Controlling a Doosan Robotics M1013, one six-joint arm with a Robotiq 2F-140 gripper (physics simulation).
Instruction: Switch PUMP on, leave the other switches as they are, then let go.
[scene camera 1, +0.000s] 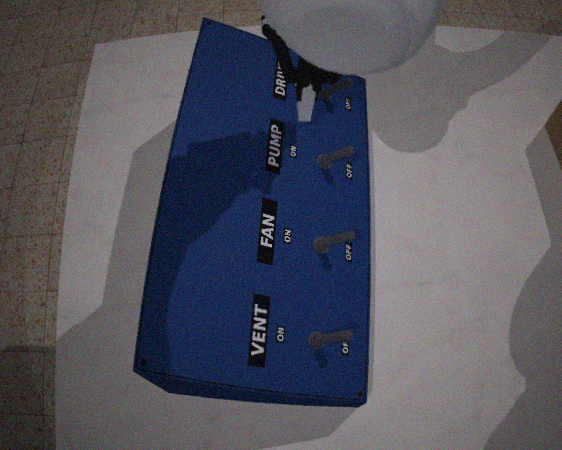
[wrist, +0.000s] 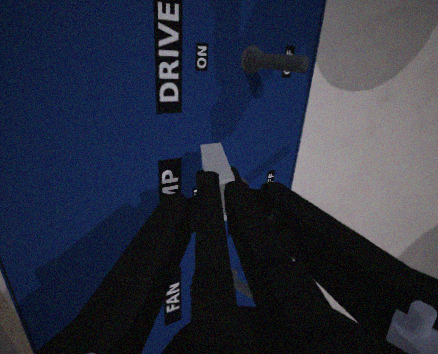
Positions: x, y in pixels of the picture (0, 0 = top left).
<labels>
my gripper: scene camera 1 303, 113; wrist 211, 160
</labels>
